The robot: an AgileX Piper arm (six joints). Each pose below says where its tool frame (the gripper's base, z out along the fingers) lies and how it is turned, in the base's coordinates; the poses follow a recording.
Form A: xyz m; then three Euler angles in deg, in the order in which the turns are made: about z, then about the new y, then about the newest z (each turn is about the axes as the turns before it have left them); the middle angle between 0 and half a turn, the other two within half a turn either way.
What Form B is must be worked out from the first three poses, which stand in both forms.
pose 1, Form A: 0.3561, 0.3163, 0.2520, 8.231, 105.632, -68.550
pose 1, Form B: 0.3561, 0.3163, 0.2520, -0.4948, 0.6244, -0.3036, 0.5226
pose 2, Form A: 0.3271, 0.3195, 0.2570, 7.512, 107.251, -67.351
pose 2, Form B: 0.3271, 0.3195, 0.2570, -0.4894, 0.6394, -0.2958, 0.5140
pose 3, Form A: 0.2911, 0.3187, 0.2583, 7.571, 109.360, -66.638
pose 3, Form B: 0.2911, 0.3187, 0.2583, -0.4922, 0.6507, -0.2850, 0.5030
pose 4, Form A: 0.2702, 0.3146, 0.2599, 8.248, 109.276, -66.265
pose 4, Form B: 0.2702, 0.3146, 0.2599, -0.4937, 0.6491, -0.2807, 0.5061
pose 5, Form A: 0.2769, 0.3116, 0.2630, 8.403, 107.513, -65.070
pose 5, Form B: 0.2769, 0.3116, 0.2630, -0.4824, 0.6463, -0.2806, 0.5204
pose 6, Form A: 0.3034, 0.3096, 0.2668, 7.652, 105.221, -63.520
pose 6, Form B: 0.3034, 0.3096, 0.2668, -0.4624, 0.6461, -0.2845, 0.5365
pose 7, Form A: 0.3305, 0.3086, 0.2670, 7.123, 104.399, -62.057
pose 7, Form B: 0.3305, 0.3086, 0.2670, -0.4486, 0.6505, -0.2827, 0.5438
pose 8, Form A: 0.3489, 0.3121, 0.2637, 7.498, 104.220, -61.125
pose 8, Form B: 0.3489, 0.3121, 0.2637, -0.4449, 0.6519, -0.2770, 0.5481
